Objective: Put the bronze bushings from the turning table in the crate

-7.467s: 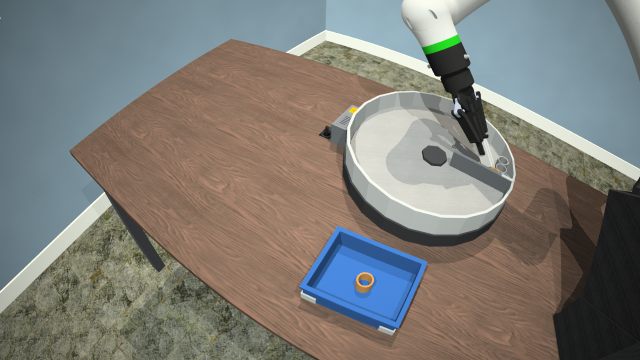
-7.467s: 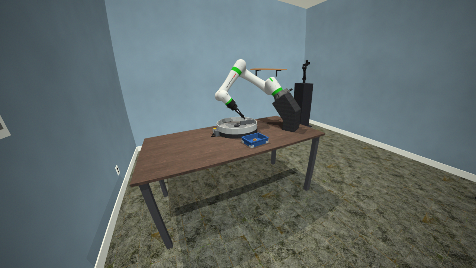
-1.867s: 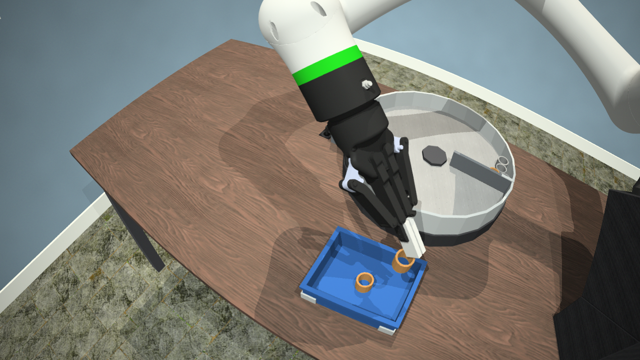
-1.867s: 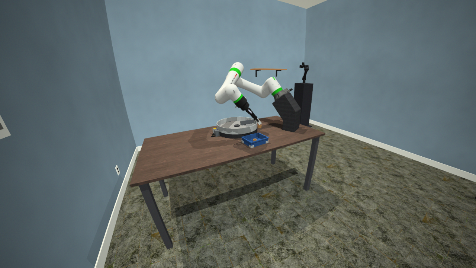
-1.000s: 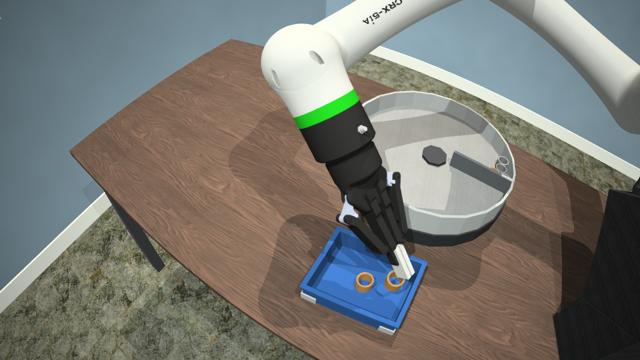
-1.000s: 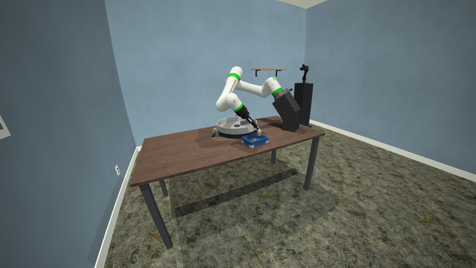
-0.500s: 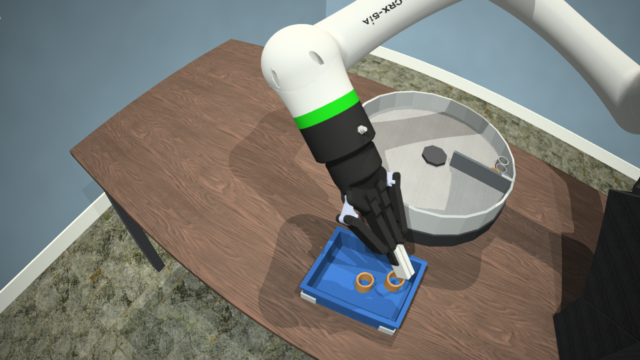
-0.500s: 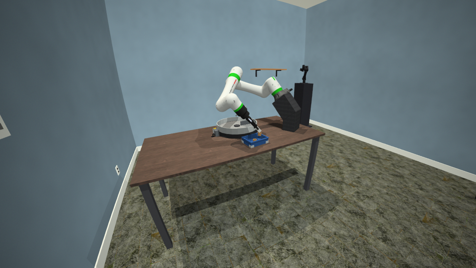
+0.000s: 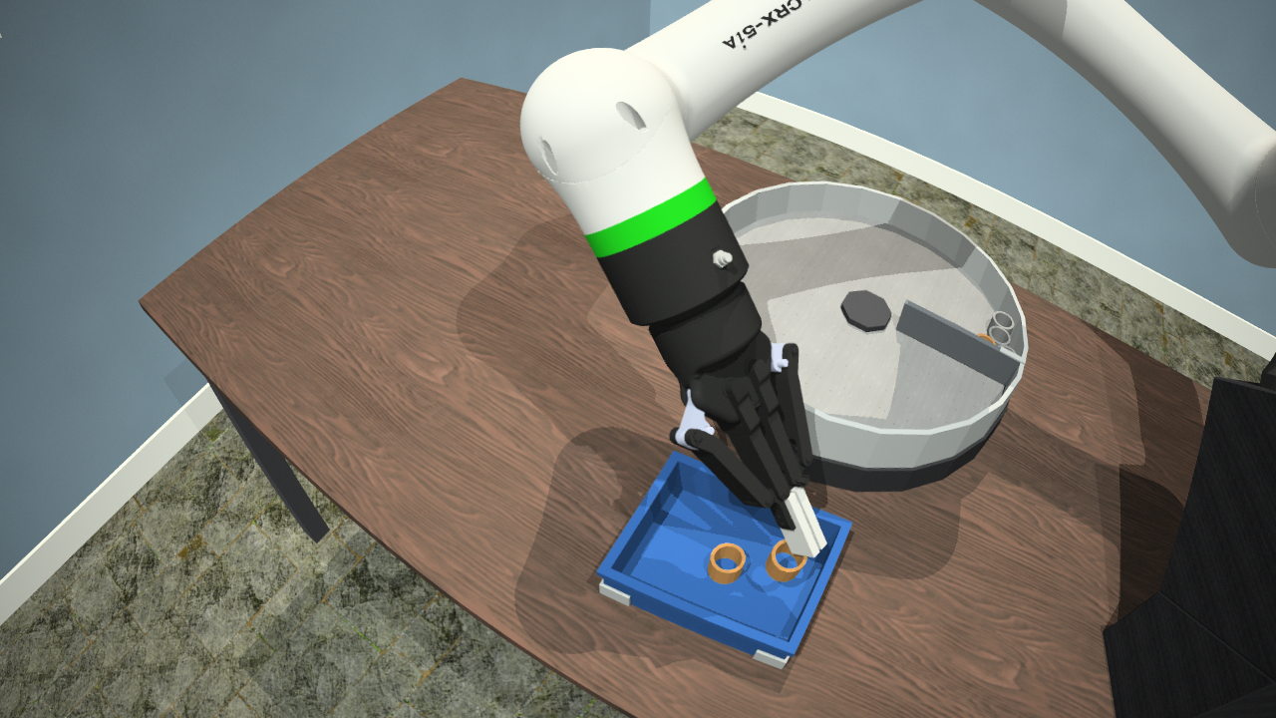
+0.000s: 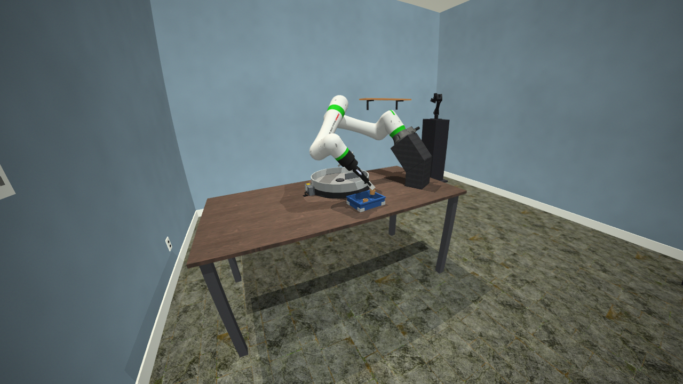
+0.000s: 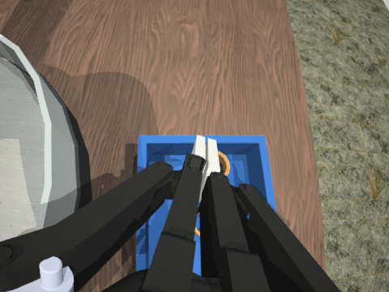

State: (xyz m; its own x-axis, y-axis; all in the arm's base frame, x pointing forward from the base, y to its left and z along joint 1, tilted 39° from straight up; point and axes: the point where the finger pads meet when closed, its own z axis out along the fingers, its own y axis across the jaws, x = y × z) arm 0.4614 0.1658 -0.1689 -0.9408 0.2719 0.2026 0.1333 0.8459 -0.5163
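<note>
Right now my hand is 9 cm above the blue crate, 4 cm short of it and 2 cm to the right of it. The rest, counted from my hand: grey turning table (33 cm to the right, 9 cm ahead, 6 cm below).
</note>
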